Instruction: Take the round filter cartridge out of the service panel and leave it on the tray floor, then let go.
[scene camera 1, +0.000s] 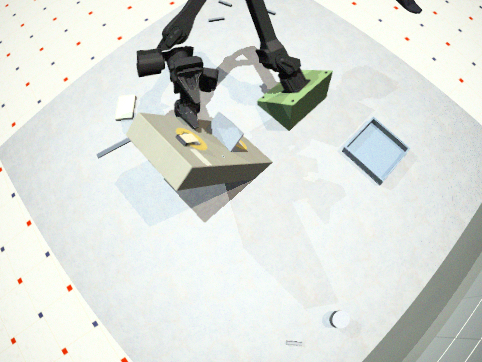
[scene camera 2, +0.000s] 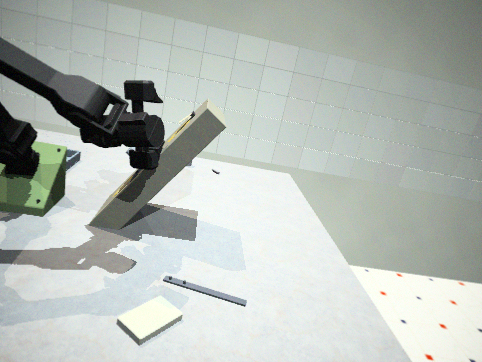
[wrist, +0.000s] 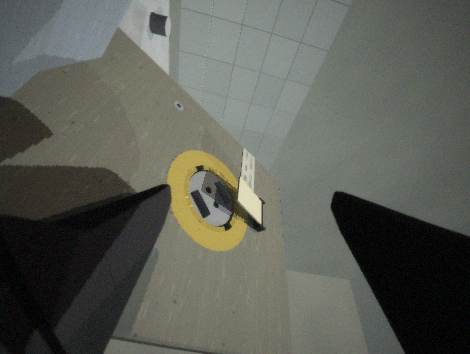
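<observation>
The round filter cartridge (wrist: 204, 186), a grey disc with dark slots, sits in a yellow ring (wrist: 182, 220) in the tilted beige service panel (scene camera 1: 165, 150) (scene camera 2: 175, 160) (wrist: 200, 305). A cream-topped tab (wrist: 250, 201) (scene camera 1: 188, 138) stands out beside the ring and hides much of the cartridge in scene camera 1. My gripper (wrist: 252, 196) is wide open and empty, facing the panel. In the wrist view, its left fingertip overlaps the ring's left edge and its right fingertip shows beyond the panel's edge. The pale blue square tray (scene camera 1: 377, 152) lies away to the right in scene camera 1.
A pale flap (scene camera 1: 227, 132) stands up from the panel over another yellow patch. A green sloped block (scene camera 1: 310, 100) (scene camera 2: 52, 187) stands under another dark arm part. A cream slab (scene camera 1: 126, 107) (scene camera 2: 150, 320), a grey bar (scene camera 1: 112, 148) (scene camera 2: 205, 291) and a white cylinder (scene camera 1: 340, 319) are on the table.
</observation>
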